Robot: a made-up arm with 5 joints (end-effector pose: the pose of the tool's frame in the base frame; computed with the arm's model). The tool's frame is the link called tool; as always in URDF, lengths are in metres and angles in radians.
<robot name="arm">
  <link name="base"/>
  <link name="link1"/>
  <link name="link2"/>
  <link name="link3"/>
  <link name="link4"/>
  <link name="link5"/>
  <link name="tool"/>
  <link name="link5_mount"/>
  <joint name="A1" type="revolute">
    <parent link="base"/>
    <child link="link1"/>
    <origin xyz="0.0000 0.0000 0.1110" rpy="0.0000 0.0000 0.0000"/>
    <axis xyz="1 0 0"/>
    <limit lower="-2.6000" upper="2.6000"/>
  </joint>
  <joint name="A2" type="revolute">
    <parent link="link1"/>
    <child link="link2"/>
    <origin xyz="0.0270 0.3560 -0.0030" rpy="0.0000 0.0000 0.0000"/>
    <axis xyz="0 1 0"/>
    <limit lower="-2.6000" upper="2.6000"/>
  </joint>
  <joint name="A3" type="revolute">
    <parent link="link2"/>
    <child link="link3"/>
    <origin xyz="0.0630 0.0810 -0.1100" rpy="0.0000 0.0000 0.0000"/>
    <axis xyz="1 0 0"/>
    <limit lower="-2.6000" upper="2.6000"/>
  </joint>
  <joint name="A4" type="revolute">
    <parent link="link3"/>
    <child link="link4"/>
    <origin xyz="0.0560 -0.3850 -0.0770" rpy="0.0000 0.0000 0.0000"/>
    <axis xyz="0 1 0"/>
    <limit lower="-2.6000" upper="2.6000"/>
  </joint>
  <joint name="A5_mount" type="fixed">
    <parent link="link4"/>
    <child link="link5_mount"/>
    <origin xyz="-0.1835 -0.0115 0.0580" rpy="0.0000 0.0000 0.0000"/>
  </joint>
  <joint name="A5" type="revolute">
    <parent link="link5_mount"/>
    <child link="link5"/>
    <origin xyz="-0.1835 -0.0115 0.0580" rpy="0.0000 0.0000 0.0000"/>
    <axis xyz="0 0 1"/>
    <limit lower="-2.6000" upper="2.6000"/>
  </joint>
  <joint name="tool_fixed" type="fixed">
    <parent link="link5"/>
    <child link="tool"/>
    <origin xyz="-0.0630 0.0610 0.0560" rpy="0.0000 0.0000 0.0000"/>
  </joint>
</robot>
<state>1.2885 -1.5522 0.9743 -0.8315 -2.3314</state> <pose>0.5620 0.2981 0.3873 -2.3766 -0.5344 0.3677</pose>
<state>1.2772 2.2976 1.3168 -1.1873 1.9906</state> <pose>-0.3558 -0.3676 0.9350 1.8053 0.2680 0.9015</pose>
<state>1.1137 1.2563 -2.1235 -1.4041 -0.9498</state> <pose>0.3471 -0.0760 0.4462 0.6260 -0.8392 0.8291</pose>
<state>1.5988 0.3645 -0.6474 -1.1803 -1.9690</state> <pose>-0.1497 0.0488 0.0847 1.5907 0.4036 -1.8436</pose>
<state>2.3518 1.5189 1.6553 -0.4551 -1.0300</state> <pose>-0.4114 -0.5521 0.3228 -0.7725 -2.8241 -0.4278</pose>
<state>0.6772 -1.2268 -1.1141 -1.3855 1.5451</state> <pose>-0.1155 -0.0919 -0.0773 -2.1190 -0.6660 0.2530</pose>
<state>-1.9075 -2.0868 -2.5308 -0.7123 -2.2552</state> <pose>-0.0669 -0.5033 -0.4422 -1.0391 1.8407 -1.2212</pose>
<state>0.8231 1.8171 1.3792 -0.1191 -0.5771</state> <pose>-0.3084 -0.0518 0.6072 0.8261 2.3604 -0.9046</pose>
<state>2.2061 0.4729 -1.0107 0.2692 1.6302</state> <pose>-0.0086 -0.5842 0.1223 1.1076 -0.7965 2.0713</pose>
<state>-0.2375 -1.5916 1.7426 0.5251 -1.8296</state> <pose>0.5325 0.2667 0.0054 0.7856 0.1915 -0.0904</pose>
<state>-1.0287 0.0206 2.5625 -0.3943 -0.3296</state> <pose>-0.3004 0.1966 -0.6506 1.5601 -0.0676 -0.5845</pose>
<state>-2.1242 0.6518 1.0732 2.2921 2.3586</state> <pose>0.1094 -0.6637 0.3720 1.6406 0.4423 0.2362</pose>
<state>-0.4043 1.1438 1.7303 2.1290 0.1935</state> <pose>-0.2202 0.0070 -0.6130 2.1971 1.9203 0.6936</pose>
